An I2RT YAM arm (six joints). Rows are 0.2 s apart.
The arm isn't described. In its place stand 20 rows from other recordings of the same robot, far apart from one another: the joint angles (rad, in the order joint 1, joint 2, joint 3, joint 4, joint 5, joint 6), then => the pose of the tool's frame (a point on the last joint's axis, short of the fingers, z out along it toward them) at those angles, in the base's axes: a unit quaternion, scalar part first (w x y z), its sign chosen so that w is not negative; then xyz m.
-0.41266, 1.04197, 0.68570, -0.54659, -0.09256, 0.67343 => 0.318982, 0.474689, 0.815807, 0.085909, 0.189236, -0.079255, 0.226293
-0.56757, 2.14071, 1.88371, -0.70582, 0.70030, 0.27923 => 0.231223, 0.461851, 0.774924, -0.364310, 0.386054, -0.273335, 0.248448
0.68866, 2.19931, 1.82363, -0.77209, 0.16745, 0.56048 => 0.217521, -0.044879, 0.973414, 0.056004, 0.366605, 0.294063, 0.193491
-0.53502, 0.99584, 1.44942, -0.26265, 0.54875, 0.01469 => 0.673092, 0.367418, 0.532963, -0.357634, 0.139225, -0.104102, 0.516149
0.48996, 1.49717, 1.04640, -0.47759, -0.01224, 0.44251 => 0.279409, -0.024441, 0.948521, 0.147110, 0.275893, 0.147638, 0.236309
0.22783, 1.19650, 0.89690, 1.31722, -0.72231, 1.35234 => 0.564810, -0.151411, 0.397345, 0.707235, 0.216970, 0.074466, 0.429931
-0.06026, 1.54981, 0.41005, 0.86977, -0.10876, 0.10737 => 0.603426, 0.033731, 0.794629, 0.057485, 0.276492, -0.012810, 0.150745
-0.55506, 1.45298, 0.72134, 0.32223, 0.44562, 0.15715 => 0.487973, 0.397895, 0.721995, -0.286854, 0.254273, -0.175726, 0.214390
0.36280, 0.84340, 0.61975, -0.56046, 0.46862, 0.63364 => 0.429959, 0.209461, 0.878156, -0.010223, 0.166085, 0.045848, 0.240164
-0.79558, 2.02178, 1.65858, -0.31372, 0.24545, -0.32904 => 0.304053, 0.258363, 0.858521, -0.322089, 0.322760, -0.341760, 0.252168
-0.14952, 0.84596, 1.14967, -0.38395, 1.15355, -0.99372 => 0.261285, 0.085000, 0.713454, -0.644584, 0.142438, -0.054370, 0.434570
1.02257, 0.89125, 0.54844, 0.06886, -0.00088, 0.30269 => 0.475909, -0.280980, 0.745868, 0.371810, 0.109688, 0.179681, 0.263361
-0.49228, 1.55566, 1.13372, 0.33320, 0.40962, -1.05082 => 0.369159, -0.067147, 0.732214, -0.568397, 0.319648, -0.187522, 0.322422
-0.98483, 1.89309, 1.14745, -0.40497, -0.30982, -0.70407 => 0.249662, 0.103343, 0.961297, -0.053829, 0.212734, -0.300886, 0.143251
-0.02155, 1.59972, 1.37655, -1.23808, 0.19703, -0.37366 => 0.034140, -0.168735, 0.979242, -0.106993, 0.291527, -0.013254, 0.273421
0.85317, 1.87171, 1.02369, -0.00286, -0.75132, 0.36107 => 0.073219, -0.337406, 0.812947, 0.468949, 0.225825, 0.295667, 0.146386
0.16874, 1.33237, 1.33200, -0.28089, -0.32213, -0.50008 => 0.606249, -0.349970, 0.713559, 0.028586, 0.299963, 0.062535, 0.400029
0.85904, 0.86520, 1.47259, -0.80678, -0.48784, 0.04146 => 0.471888, -0.438874, 0.628389, 0.435705, 0.065151, 0.101077, 0.482674
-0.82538, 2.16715, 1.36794, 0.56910, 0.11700, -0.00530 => 0.548977, 0.345160, 0.702942, -0.292168, 0.328342, -0.361832, 0.173209
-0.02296, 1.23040, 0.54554, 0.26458, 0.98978, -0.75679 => 0.291391, -0.023696, 0.781929, -0.550561, 0.244219, -0.035374, 0.215681
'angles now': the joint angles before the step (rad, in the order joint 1, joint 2, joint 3, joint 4, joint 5, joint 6). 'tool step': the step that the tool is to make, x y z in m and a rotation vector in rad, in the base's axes. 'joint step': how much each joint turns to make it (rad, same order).
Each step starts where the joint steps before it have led.
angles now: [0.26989, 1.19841, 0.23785, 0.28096, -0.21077, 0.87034]
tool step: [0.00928, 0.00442, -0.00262, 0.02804, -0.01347, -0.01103]
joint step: [0.00876, 0.07704, 0.01409, 0.09003, 0.00114, 0.03127]
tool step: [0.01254, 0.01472, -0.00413, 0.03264, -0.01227, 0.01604]
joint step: [0.04920, 0.11599, 0.03475, 0.11138, 0.01029, 0.04271]
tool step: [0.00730, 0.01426, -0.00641, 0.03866, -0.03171, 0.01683]
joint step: [0.04886, 0.10531, 0.01181, 0.14423, 0.01224, 0.03970]
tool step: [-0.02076, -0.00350, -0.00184, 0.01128, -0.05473, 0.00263]
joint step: [0.02405, -0.06032, -0.09765, 0.09265, 0.02365, 0.00230]
